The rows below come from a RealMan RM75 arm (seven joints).
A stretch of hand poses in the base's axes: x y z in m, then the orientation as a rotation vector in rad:
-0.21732, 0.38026, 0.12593, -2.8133, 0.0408, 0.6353
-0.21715, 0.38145, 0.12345, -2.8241, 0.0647, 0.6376
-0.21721, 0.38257, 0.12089, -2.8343, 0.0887, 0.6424
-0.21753, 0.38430, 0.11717, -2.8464, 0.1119, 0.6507
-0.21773, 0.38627, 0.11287, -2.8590, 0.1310, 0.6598
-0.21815, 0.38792, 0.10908, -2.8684, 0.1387, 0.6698
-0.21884, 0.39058, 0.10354, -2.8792, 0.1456, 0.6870
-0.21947, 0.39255, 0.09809, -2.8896, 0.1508, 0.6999
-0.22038, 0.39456, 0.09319, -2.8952, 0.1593, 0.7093
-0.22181, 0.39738, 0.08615, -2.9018, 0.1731, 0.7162
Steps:
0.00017, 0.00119, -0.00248, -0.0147, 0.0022, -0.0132
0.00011, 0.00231, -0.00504, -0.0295, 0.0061, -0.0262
-0.00021, 0.00404, -0.00876, -0.0467, 0.0119, -0.0376
-0.00041, 0.00601, -0.01306, -0.0640, 0.0178, -0.0460
-0.00083, 0.00766, -0.01685, -0.0763, 0.0237, -0.0475
-0.00152, 0.01032, -0.02239, -0.0912, 0.0340, -0.0472
-0.00215, 0.01229, -0.02784, -0.1046, 0.0413, -0.0464
-0.00306, 0.01430, -0.03274, -0.1134, 0.0473, -0.0492
-0.00449, 0.01712, -0.03978, -0.1237, 0.0520, -0.0555

